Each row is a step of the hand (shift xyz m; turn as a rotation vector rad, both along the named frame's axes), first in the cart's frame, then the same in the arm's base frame.
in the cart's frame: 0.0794 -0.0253 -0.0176 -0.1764 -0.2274 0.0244
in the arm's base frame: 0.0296 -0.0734 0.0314 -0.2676 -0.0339 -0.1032
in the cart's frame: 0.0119 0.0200 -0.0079 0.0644 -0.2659 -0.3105
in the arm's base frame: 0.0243 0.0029 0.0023 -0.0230 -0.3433 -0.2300
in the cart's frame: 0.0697 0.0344 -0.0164 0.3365 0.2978 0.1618
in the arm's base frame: 0.0680 -0.0267 0.0311 0.3169 0.0563 0.3528
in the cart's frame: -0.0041 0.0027 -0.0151 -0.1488 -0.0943 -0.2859
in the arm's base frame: 0.0067 -0.0017 -0.0143 -0.0163 -0.0853 -0.3244
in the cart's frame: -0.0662 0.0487 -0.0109 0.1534 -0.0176 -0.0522
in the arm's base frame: 0.0071 0.0696 -0.0445 0.0884 -0.1280 0.0485
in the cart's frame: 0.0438 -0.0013 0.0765 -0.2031 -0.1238 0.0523
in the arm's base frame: -0.0131 0.0025 0.0871 -0.2176 0.0637 -0.0889
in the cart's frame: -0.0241 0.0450 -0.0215 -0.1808 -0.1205 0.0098
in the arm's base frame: 0.0305 0.0367 -0.0281 -0.1848 0.0350 -0.1093
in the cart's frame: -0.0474 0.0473 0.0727 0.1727 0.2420 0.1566
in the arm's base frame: -0.0220 0.0904 0.0334 0.1951 0.1184 0.2467
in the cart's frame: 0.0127 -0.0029 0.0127 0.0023 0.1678 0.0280
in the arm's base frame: -0.0014 -0.0048 0.0175 0.1119 0.1229 0.0366
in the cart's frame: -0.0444 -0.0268 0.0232 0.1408 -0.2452 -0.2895
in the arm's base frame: -0.0527 0.0188 -0.0100 0.0215 -0.3684 -0.1660
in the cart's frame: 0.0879 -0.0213 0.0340 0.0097 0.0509 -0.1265
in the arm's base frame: 0.0137 -0.0554 0.0780 0.0992 -0.0223 -0.0914
